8 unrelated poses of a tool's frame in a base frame.
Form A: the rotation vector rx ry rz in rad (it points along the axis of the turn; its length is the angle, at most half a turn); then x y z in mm.
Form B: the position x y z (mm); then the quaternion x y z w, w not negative. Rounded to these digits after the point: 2 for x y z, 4 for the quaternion.
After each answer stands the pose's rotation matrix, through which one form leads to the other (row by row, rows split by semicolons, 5 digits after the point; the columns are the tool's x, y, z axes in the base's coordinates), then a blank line. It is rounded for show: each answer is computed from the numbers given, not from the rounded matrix.
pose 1, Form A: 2.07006, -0.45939, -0.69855, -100.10, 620.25, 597.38
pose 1, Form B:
-100.10, 620.25, 597.38, 0.8331, -0.1849, -0.2811, 0.4390
0.77357 -0.06118 -0.63074; -0.55489 -0.54612 -0.62757; -0.30606 0.83547 -0.45642

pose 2, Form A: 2.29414, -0.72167, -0.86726, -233.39, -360.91, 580.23
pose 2, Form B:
-233.39, -360.91, 580.23, 0.8592, -0.2703, -0.3248, 0.2884
0.64287 -0.27716 -0.71407; -0.65182 -0.68758 -0.31995; -0.40231 0.67113 -0.62268

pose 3, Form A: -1.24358, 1.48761, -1.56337, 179.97, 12.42, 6.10
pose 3, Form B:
179.97, 12.42, 6.10, -0.4731, 0.5659, -0.5947, 0.3197
-0.34793 -0.15514 0.92459; -0.91575 -0.15503 -0.37062; 0.20083 -0.97565 -0.08813

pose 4, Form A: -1.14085, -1.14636, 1.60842, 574.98, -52.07, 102.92
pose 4, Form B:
574.98, -52.07, 102.92, -0.4546, -0.4568, 0.6409, 0.4172
-0.23868 -0.11944 -0.96372; 0.94995 -0.23468 -0.20619; -0.20154 -0.96471 0.16948

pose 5, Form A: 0.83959, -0.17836, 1.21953, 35.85, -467.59, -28.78
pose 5, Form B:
35.85, -467.59, -28.78, 0.3820, -0.0811, 0.5548, 0.7346
0.37120 -0.87717 0.30461; 0.75319 0.09258 -0.65125; 0.54306 0.47118 0.69504

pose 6, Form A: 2.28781, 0.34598, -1.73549, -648.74, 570.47, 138.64
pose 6, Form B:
-648.74, 570.47, 138.64, 0.7849, 0.1187, -0.5954, 0.1243
0.26288 0.33432 -0.90505; 0.03830 -0.94092 -0.33644; -0.96407 0.05378 -0.26016

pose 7, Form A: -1.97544, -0.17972, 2.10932, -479.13, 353.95, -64.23
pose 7, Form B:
-479.13, 353.95, -64.23, -0.6771, -0.0616, 0.7230, 0.1227
-0.05298 -0.09406 -0.99416; 0.26089 -0.96228 0.07714; -0.96391 -0.25528 0.07552

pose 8, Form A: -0.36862, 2.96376, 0.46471, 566.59, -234.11, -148.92
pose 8, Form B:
566.59, -234.11, -148.92, -0.1217, 0.9788, 0.1535, 0.0595
-0.96328 -0.25659 0.07910; -0.22006 0.92325 0.31494; -0.15384 0.28596 -0.94581

